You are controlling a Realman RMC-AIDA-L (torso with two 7-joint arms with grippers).
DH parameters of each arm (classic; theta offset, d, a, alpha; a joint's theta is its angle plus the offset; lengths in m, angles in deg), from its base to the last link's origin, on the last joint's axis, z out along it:
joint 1: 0 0.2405 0 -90
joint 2: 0 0 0 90
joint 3: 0 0.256 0 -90
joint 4: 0 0 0 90
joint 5: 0 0.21 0 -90
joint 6: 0 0 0 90
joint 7: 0 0.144 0 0
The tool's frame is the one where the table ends.
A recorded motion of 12 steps. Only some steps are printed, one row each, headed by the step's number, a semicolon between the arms.
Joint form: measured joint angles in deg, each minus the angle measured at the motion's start. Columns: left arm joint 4, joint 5, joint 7, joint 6, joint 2, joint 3, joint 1; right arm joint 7, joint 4, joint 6, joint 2, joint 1, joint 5, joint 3.
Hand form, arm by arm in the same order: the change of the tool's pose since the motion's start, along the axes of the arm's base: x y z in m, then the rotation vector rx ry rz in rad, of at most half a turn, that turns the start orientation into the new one. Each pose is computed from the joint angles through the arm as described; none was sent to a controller.
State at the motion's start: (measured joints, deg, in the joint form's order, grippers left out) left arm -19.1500 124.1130 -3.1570 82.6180 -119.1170 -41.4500 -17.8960; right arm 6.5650 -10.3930 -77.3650 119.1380 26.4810 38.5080 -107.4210
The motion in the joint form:
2: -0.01 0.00 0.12 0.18 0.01 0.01 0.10; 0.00 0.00 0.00 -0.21 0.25 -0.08 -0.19
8: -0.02 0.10 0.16 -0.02 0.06 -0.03 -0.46; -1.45 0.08 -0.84 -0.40 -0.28 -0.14 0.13
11: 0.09 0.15 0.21 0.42 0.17 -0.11 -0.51; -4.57 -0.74 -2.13 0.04 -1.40 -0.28 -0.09
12: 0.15 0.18 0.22 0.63 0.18 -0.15 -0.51; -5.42 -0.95 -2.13 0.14 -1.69 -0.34 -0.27
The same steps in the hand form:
2: -0.0002 -0.0006 0.0003 0.0027 0.0017 -0.0004; -0.0013 0.0017 0.0009 -0.0019 -0.0053 0.0067
8: 0.0023 0.0025 0.0002 0.0003 0.0040 -0.0085; 0.0017 -0.0017 0.0043 0.0177 -0.0321 -0.0015
11: 0.0024 0.0025 0.0020 0.0071 0.0072 -0.0135; 0.0007 -0.0080 0.0024 0.0403 -0.0738 -0.0040
12: 0.0024 0.0023 0.0025 0.0099 0.0080 -0.0155; 0.0008 -0.0093 0.0011 0.0406 -0.0861 -0.0079

